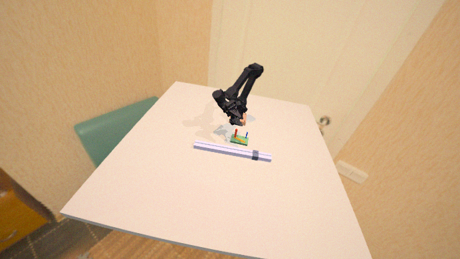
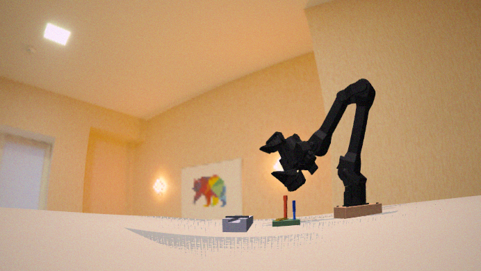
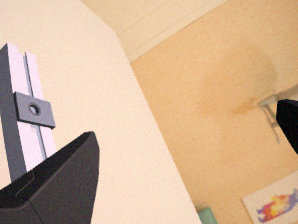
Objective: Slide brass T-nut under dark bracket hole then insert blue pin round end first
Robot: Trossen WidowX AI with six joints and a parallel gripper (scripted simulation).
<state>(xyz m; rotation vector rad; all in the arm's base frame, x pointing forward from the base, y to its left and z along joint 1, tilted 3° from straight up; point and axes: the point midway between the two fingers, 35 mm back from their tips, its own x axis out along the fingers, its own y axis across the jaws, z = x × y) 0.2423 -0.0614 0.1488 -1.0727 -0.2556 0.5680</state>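
My gripper tip is 5 cm past the green tray, 4 cm to the right of it and 18 cm above it. Also, from my gripper tip: blue pin 6 cm behind, 6 cm to the left, 16 cm below.
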